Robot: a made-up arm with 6 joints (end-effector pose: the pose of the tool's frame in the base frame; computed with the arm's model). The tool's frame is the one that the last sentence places. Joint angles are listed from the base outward.
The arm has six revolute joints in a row. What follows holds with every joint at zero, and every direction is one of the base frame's.
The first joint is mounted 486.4 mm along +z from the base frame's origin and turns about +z.
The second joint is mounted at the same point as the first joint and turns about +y.
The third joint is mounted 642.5 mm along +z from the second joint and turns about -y.
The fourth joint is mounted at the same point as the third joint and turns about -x.
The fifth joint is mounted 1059 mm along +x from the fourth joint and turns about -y.
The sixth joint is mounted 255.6 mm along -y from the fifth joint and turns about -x.
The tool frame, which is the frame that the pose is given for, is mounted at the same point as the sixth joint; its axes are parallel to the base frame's.
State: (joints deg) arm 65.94 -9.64 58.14 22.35 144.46 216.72
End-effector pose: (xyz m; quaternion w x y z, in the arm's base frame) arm 0.2986 0.0889 2.1369 0.4583 0.1576 0.3201 -0.8140
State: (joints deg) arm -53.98 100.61 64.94 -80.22 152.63 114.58
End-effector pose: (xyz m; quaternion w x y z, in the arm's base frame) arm 0.7558 -1.1133 -0.4540 0.2490 0.2368 -0.3320 0.8785
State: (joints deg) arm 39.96 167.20 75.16 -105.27 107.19 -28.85
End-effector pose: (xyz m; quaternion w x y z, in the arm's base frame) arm -0.1519 -0.0395 -1.1897 0.8311 0.1132 -0.2490 -0.4841
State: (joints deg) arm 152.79 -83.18 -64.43 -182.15 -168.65 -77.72
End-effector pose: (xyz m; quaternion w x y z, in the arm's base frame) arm -0.4385 -0.0617 0.9122 0.7575 0.6073 -0.0921 -0.2211
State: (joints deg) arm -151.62 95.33 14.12 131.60 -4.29 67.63
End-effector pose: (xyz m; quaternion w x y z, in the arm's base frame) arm -0.7907 -0.6201 -0.5906 0.5710 -0.2685 0.7170 0.2964
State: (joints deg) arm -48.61 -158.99 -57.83 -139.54 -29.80 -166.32
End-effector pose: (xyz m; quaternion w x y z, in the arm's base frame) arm -0.0343 0.3331 0.9577 0.1976 -0.6354 -0.6167 -0.4205
